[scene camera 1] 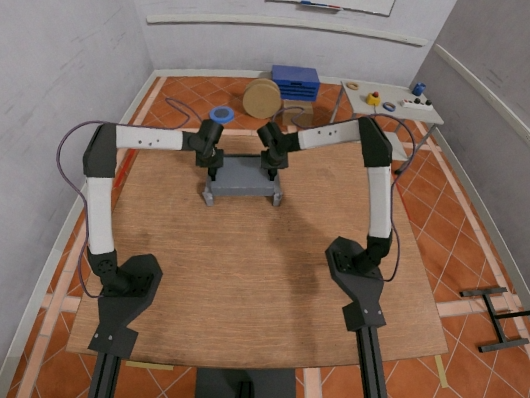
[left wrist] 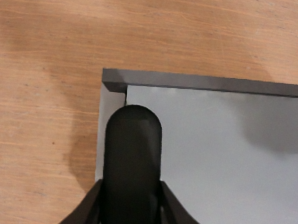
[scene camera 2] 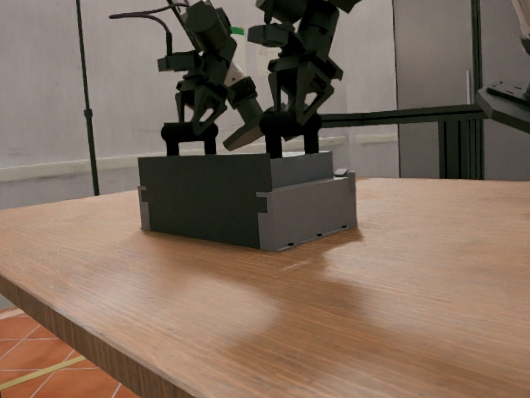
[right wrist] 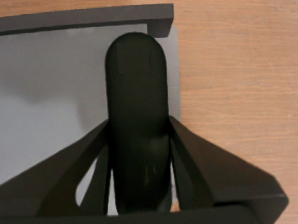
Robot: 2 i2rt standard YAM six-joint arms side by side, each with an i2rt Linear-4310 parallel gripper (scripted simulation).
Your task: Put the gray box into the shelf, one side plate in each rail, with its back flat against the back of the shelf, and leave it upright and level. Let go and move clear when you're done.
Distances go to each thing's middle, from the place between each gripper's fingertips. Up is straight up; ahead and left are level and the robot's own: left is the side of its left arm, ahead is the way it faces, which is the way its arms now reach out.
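With the gray box [scene camera 2: 292,168], I find it 10 mm ahead of my right hand, 120 mm to the left of it and 50 mm below it. The dark back panel [scene camera 2: 223,181] is 100 mm ahead of that same right hand, 110 mm to the left of it and 80 mm below it.
From my left hand, the gray box is 10 mm behind, 120 mm to the right and 60 mm below. As for the dark back panel, it is 80 mm ahead of my left hand, and it is also 130 mm to the right of that hand and 80 mm below it.
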